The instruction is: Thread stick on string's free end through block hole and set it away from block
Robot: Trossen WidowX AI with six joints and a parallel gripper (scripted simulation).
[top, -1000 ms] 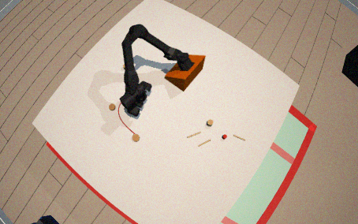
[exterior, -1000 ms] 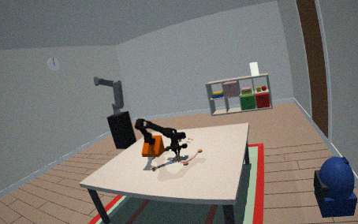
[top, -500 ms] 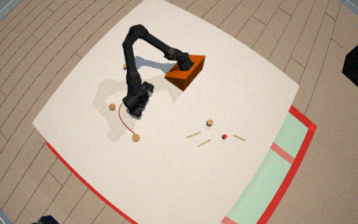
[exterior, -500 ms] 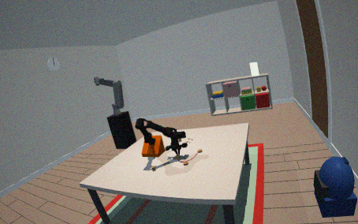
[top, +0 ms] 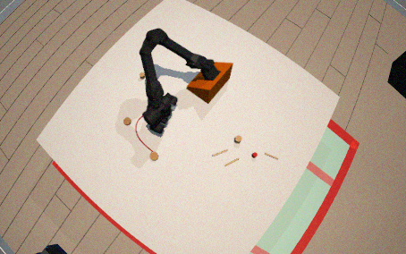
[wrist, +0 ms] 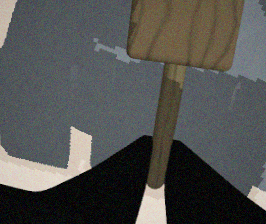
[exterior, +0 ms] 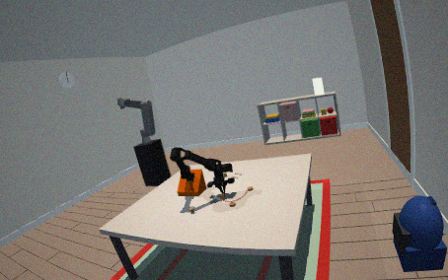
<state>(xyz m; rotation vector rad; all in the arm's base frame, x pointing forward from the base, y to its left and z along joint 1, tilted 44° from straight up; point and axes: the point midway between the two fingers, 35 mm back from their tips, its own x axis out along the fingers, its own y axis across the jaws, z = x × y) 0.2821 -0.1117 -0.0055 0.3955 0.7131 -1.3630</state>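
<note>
Right now my gripper tip is 10 mm short of the wooden block, 50 mm to the left of it and 10 mm below it. The rest, counted from my gripper tip: round wooden button 170 mm ahead, 70 mm to the left; thin wooden stick 10 mm ahead, 40 mm to the right, 10 mm above.
</note>
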